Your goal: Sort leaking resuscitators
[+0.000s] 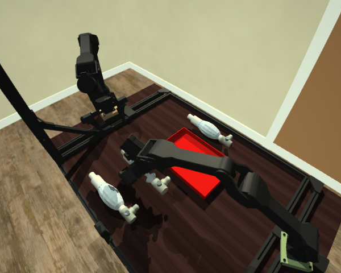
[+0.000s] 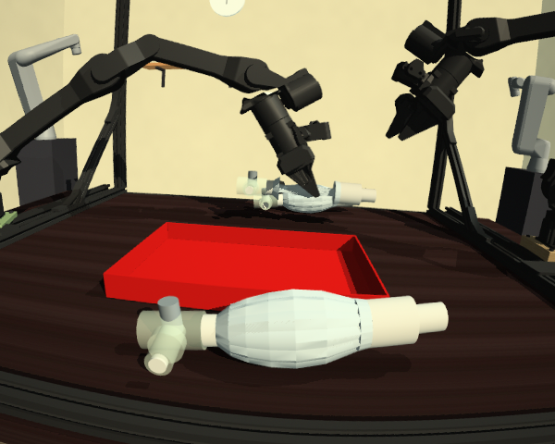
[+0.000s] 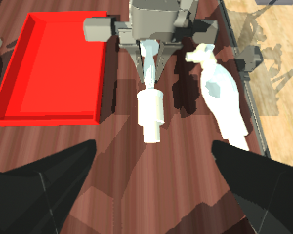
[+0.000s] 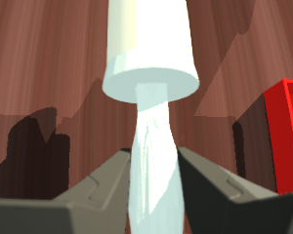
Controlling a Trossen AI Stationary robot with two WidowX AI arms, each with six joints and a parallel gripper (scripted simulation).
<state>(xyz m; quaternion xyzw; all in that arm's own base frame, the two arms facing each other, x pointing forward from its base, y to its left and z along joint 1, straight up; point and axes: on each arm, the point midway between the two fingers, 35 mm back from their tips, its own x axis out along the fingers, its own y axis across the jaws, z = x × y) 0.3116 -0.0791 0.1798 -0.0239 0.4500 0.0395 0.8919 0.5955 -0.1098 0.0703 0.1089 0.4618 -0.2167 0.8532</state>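
Right now my right hand is 21 cm short of the red tray, 9 cm to the left of it and 9 cm above it.
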